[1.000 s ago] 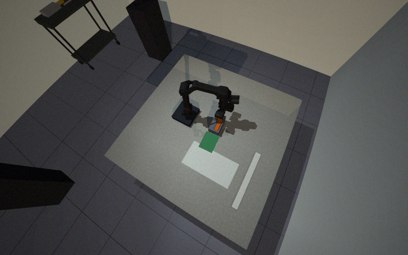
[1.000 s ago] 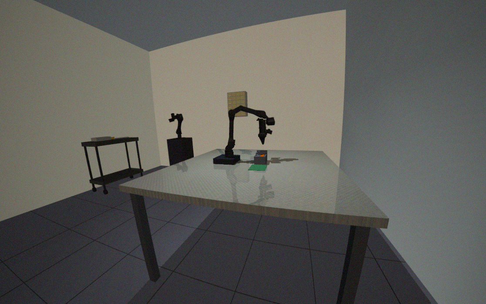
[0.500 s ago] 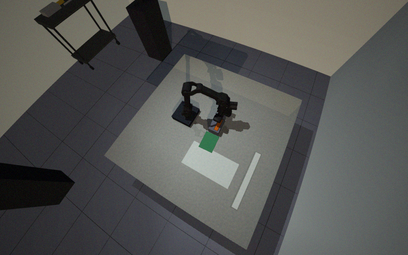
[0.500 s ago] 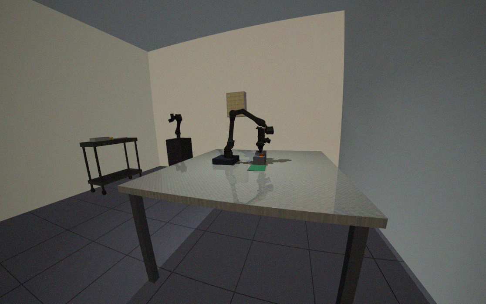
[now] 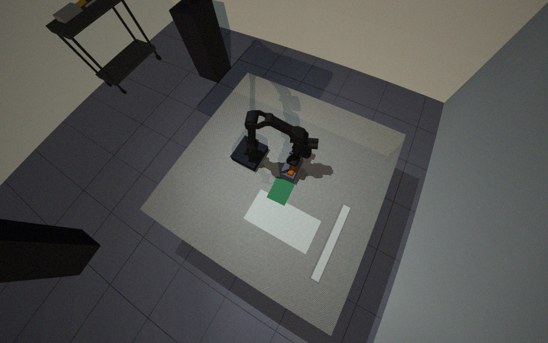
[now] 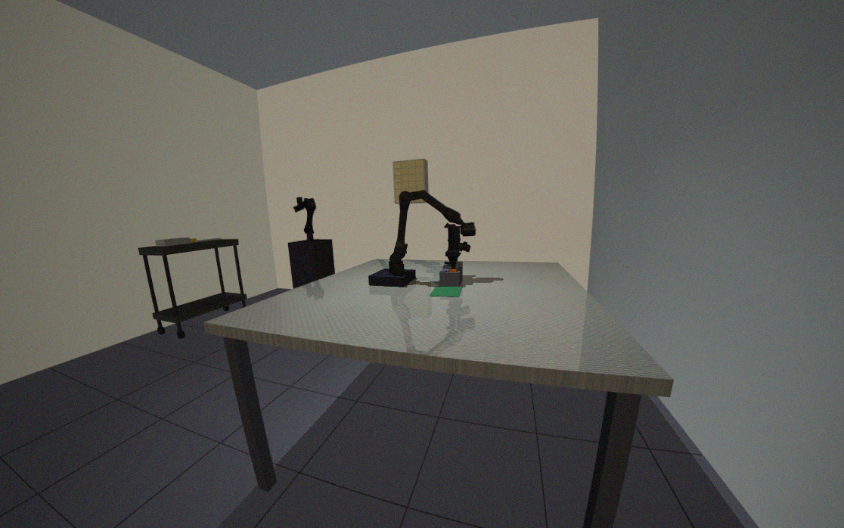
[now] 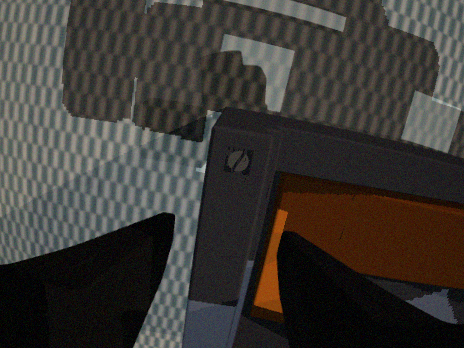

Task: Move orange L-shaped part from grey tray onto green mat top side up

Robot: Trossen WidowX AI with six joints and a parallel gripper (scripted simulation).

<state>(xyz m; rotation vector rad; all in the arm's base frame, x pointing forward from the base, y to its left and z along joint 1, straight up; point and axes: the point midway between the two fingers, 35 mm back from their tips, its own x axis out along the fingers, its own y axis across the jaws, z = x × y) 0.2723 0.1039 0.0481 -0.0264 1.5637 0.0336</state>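
The orange L-shaped part lies 60 mm to the right of my gripper tip and 10 mm below it. Also, from my gripper tip: green mat 220 mm to the right, 70 mm below.
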